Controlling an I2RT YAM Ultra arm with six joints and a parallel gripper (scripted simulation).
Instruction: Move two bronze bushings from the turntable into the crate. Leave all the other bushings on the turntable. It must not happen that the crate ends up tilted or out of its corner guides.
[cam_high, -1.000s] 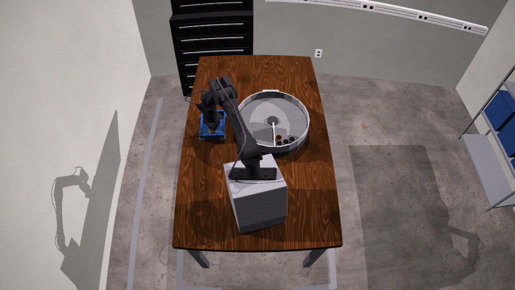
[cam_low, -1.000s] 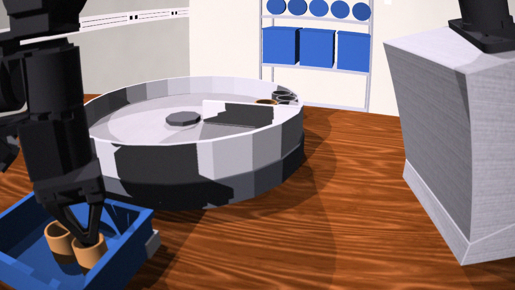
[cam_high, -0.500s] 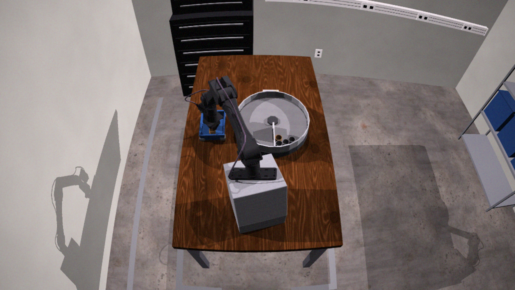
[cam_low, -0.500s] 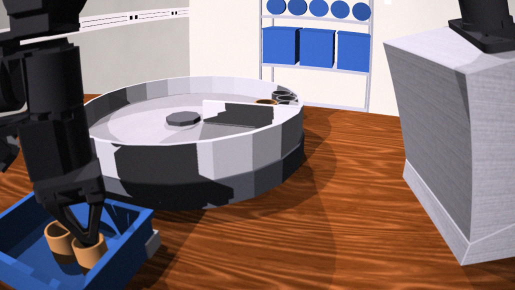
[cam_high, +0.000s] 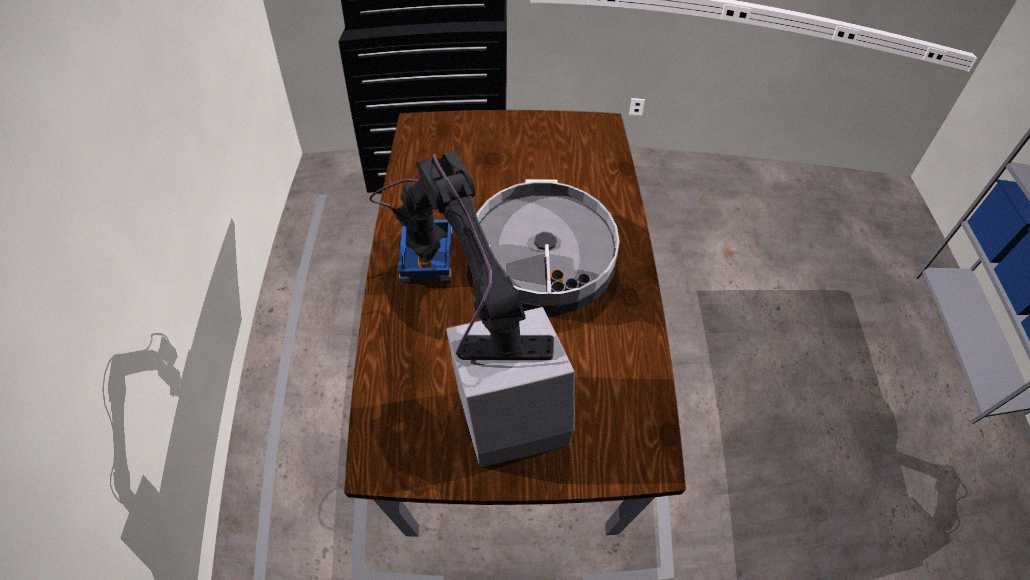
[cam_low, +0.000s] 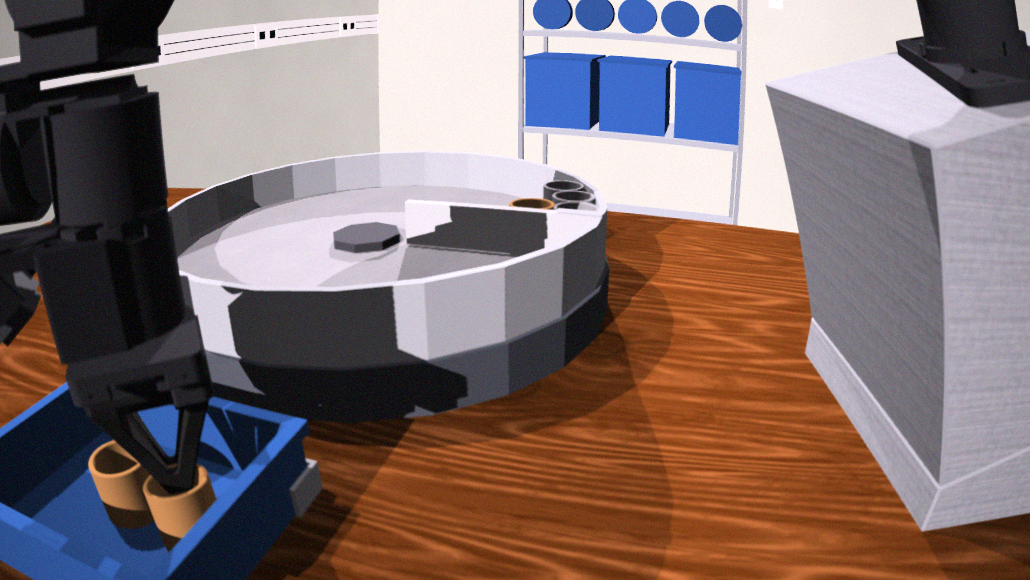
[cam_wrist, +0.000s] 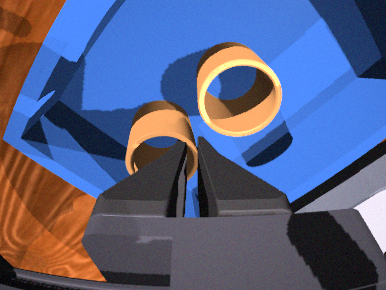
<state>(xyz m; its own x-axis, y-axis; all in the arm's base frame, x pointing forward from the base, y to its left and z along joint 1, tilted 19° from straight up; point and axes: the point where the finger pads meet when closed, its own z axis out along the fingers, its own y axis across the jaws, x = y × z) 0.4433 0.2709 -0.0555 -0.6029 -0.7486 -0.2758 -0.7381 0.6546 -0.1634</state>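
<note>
Right now my hand is 4 cm short of the blue crate, 2 cm to the right of it and 1 cm above it. The rest, counted from my hand: grey turntable 8 cm ahead, 33 cm to the right, 1 cm above.
</note>
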